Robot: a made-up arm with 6 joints.
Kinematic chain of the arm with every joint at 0, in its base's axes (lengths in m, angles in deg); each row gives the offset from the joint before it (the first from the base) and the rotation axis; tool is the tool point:
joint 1: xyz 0 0 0.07 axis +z
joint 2: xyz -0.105 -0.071 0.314 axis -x
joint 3: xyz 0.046 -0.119 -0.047 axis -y
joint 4: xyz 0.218 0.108 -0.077 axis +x
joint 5: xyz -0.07 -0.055 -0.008 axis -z
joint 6: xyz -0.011 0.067 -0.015 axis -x
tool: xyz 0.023 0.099 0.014
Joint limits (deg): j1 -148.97..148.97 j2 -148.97..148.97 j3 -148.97..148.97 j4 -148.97..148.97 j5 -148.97..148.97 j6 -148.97..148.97
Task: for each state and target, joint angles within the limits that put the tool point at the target. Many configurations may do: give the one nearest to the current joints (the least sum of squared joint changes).
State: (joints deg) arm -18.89 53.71 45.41 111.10 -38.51 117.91
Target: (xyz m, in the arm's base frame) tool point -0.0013 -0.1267 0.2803
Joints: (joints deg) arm -40.22 87.96 23.61 117.98 -40.65 117.20
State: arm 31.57 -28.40 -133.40 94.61 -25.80 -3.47
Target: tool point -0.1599 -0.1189 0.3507
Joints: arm 59.00 -50.29 -148.97 67.23 -2.66 17.42
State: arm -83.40 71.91 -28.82 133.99 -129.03 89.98
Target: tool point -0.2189 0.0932 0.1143
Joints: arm -84.08 43.98 -29.17 90.66 -148.97 56.44
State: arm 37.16 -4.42 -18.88 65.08 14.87 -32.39
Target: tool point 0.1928 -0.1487 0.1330
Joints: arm 31.68 23.03 -47.77 73.65 59.34 -30.41
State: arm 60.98 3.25 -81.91 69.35 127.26 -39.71
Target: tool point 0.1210 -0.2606 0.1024
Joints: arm 64.52 3.17 -81.65 61.37 129.05 -59.70
